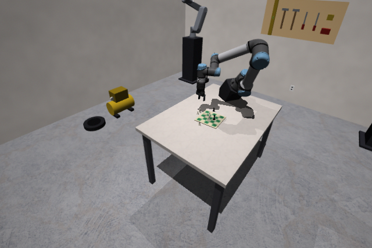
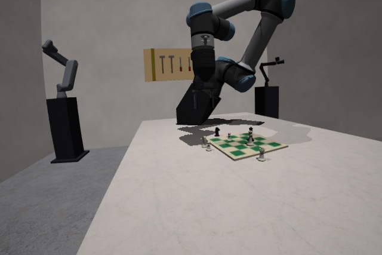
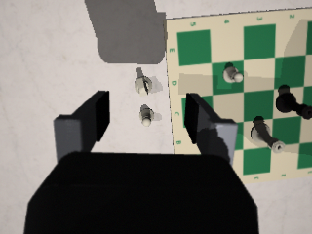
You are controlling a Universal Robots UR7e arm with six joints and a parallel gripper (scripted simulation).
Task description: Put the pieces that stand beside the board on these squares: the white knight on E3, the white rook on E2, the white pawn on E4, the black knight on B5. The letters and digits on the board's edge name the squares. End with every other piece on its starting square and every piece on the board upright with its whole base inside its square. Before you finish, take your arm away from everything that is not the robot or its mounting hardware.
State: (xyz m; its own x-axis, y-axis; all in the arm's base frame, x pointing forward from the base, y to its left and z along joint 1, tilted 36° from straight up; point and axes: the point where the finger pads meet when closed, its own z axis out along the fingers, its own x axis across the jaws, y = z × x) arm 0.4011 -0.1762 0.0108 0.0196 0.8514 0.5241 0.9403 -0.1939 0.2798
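My hand is 30 mm short of the cream chessboard, 140 mm to the right of it and 150 mm above it.
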